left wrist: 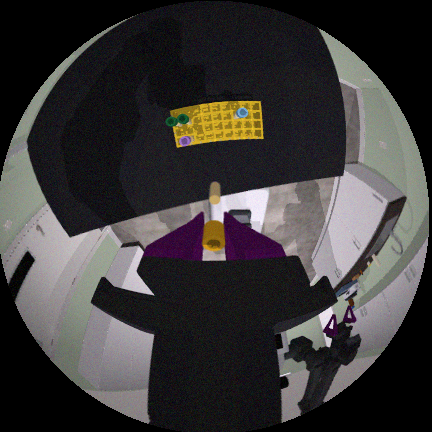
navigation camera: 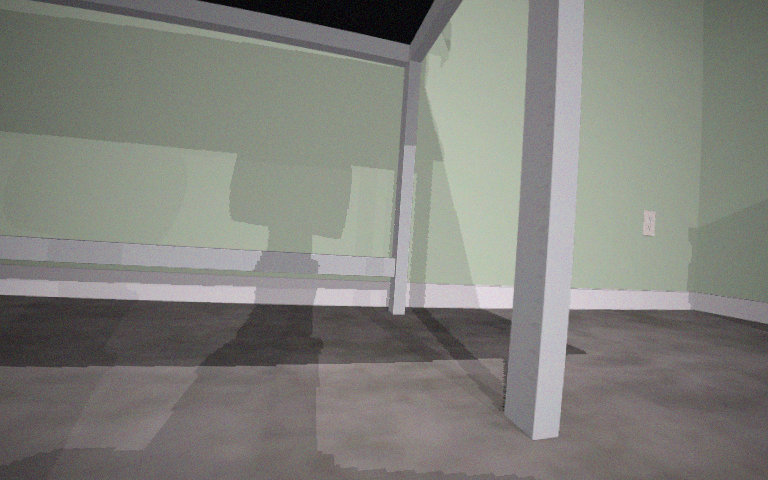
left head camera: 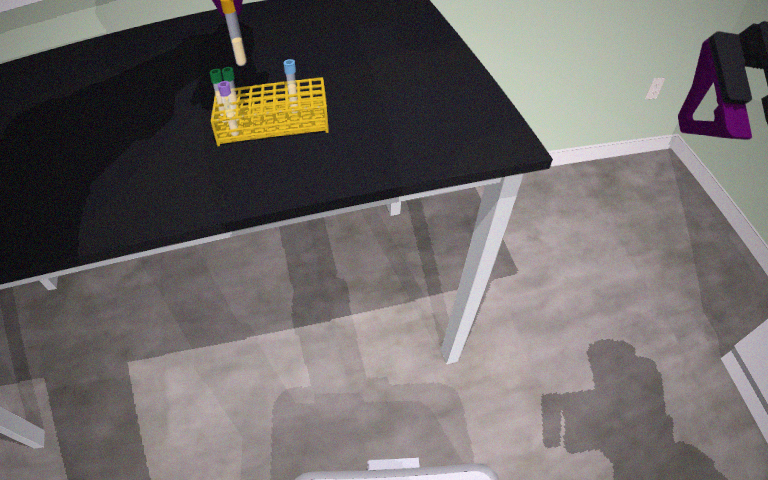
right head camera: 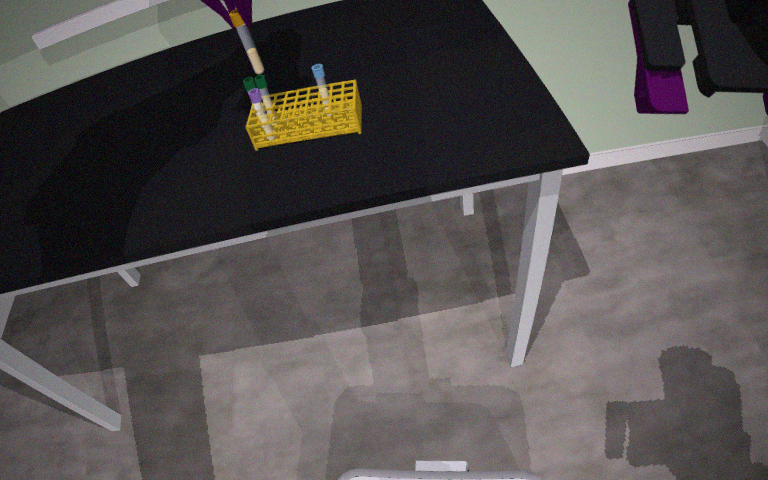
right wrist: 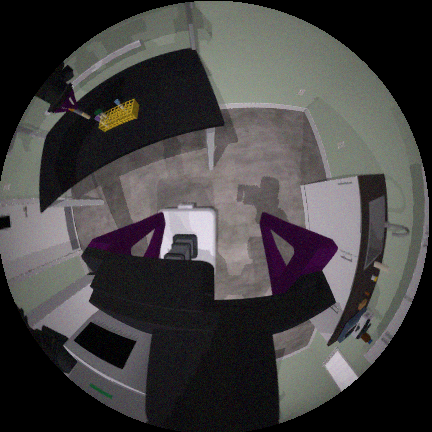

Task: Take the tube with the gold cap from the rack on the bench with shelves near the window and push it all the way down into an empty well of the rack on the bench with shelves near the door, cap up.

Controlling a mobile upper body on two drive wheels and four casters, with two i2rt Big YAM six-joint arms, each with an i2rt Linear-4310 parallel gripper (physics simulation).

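Frame: origin at the left arm's base, x ahead, y left, z up, level; millimetres.
Seen in the pictures: left gripper, between the fingertips: (left wrist: 213,217) (left head camera: 231,13) (right head camera: 242,26) (right wrist: 75,108); right gripper, between the fingertips: (left wrist: 341,309) (left head camera: 727,127) (right head camera: 704,104) (right wrist: 212,217); right arm's base, origin of its link: (left wrist: 303,350).
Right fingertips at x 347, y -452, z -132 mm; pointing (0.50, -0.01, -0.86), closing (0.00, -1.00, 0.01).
Note:
Offsets run from my right fingertips to a thing's top centre. Level surfaces: height alone.
My left gripper (left wrist: 213,217) is shut on the tube with the gold cap @(dx +346, dy +454, dz -64 mm) (left head camera: 233,33) (right head camera: 247,42) (left wrist: 214,236) (right wrist: 80,113), gripping it at the cap. The tube hangs cap up, a little tilted, above the bench top. The yellow rack @(dx +446, dy +444, dz -307 mm) (left head camera: 271,137) (right head camera: 308,139) (left wrist: 220,141) (right wrist: 120,122) stands on the black bench. In it stand two tubes with green caps and one with a purple cap at its left end, and one with a light blue cap nearer its right end; other wells are empty. My right gripper (right wrist: 212,217) is open and empty, off to the right of the bench.
The black bench @(dz -364 mm) (left head camera: 368,152) (right head camera: 424,141) has white legs (left head camera: 481,271) (navigation camera: 546,226) near the robot base. A cabinet with a sink (right wrist: 332,215) stands at the right in the right wrist view. A grey machine with a dark panel (right wrist: 107,345) shows at that view's lower left.

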